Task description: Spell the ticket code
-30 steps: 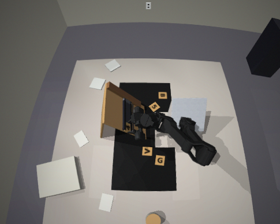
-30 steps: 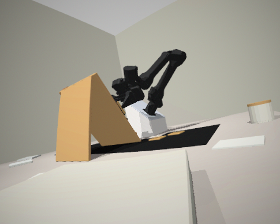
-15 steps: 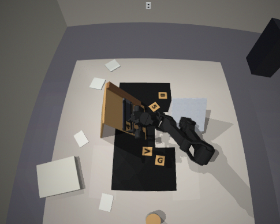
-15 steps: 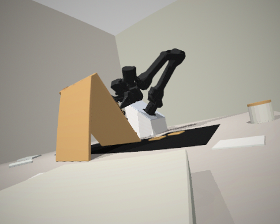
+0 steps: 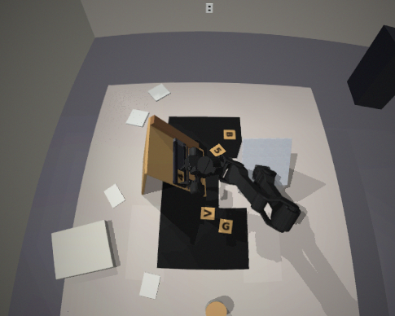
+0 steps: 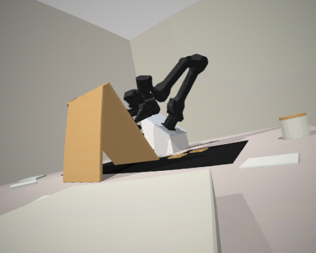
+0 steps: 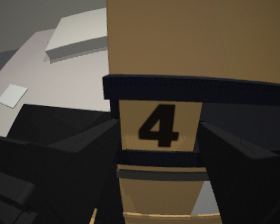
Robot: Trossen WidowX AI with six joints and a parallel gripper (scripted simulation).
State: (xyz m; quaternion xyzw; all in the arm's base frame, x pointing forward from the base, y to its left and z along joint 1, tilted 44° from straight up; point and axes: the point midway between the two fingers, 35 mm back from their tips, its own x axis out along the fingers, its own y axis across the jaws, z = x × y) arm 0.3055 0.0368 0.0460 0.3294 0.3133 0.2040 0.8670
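Right now my gripper tip is 4 cm past the white ticket, 10 cm to the left of it and 8 cm above it. The rest, counted from my gripper tip: black mat: 13 cm behind, 5 cm to the right, 16 cm below; tile marked 4: right at my gripper tip; v tile: 12 cm behind, 10 cm to the left, 15 cm below.
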